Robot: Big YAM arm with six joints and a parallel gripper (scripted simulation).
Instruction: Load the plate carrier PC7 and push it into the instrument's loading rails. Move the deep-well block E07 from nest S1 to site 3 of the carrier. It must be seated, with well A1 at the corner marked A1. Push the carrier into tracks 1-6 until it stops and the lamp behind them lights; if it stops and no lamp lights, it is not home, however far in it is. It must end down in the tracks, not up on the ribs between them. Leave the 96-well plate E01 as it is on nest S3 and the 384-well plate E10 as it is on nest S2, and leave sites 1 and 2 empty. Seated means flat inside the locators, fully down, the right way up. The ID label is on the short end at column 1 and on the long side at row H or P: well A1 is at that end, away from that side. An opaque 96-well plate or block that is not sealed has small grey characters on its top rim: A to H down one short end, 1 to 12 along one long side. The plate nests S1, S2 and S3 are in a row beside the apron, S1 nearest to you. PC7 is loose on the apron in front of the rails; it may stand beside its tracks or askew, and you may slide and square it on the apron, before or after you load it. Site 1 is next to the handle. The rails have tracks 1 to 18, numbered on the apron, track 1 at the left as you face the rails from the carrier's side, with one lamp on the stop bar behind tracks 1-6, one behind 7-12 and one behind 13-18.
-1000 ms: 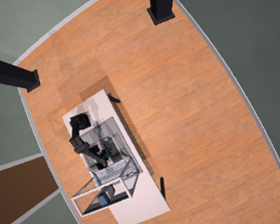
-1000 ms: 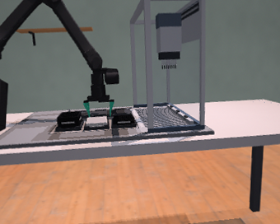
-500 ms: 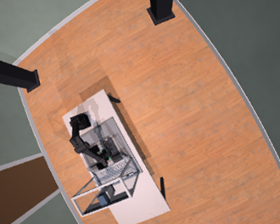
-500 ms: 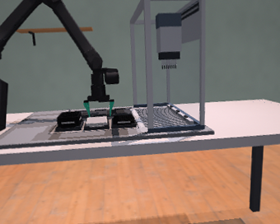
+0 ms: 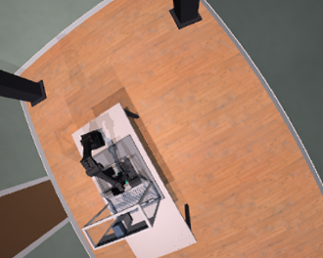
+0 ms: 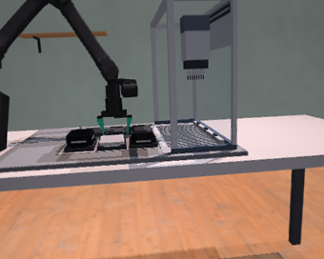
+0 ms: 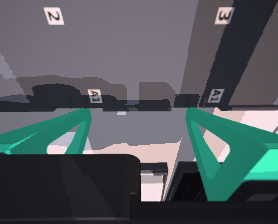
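The black deep-well block E07 is 17 cm to the right of my hand, 10 cm behind it and 2 cm above it. Also, from my hand: dark carrier PC7 (8 cm to the left, 1 cm behind).
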